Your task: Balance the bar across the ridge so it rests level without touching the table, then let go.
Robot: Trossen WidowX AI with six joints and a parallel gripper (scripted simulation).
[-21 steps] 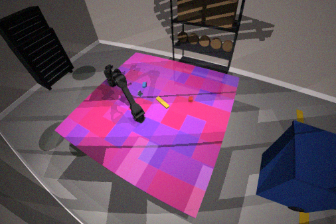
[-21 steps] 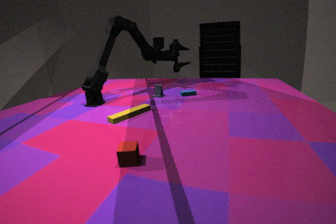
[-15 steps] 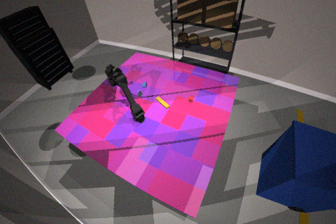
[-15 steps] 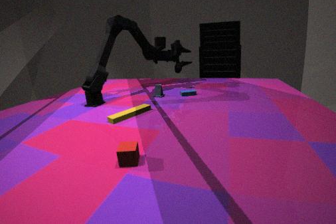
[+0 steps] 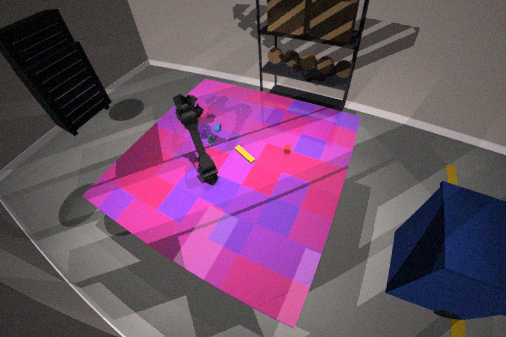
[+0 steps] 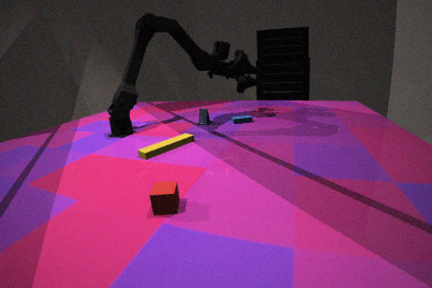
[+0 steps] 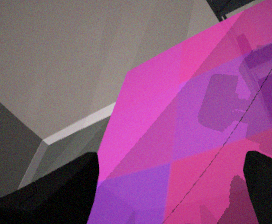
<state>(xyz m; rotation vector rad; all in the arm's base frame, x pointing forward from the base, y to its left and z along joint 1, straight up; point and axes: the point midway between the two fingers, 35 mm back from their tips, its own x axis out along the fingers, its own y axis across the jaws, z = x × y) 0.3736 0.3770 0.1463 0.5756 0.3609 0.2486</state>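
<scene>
The yellow bar is 180 mm behind my gripper tip, 470 mm to the right of it and 130 mm below it. From my gripper tip the other things lie so: red-orange cube (50 mm behind, 680 mm to the right, 120 mm below); then small blue block (50 mm behind, 200 mm to the right, 130 mm below).
</scene>
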